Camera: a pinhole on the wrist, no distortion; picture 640 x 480 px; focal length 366.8 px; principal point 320.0 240.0 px. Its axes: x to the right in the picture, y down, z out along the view. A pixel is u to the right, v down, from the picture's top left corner.
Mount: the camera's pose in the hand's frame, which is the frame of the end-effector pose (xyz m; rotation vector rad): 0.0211 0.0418 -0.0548 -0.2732 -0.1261 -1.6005
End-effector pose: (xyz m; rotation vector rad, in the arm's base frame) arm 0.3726 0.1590 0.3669 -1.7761 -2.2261 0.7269
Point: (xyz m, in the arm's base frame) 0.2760 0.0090 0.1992
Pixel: 527 34
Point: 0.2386 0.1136 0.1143
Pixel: 462 215
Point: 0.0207 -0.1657 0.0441
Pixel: 612 61
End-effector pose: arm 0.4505 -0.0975 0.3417 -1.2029 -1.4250 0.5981
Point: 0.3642 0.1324 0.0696
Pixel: 120 268
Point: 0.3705 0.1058 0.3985
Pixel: outside the picture
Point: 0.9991 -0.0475 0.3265
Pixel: behind the camera
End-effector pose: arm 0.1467 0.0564 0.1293 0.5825 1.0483 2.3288
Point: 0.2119 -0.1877 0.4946
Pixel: outside the picture
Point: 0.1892 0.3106 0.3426
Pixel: 444 355
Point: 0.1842 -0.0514 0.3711
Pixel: 50 58
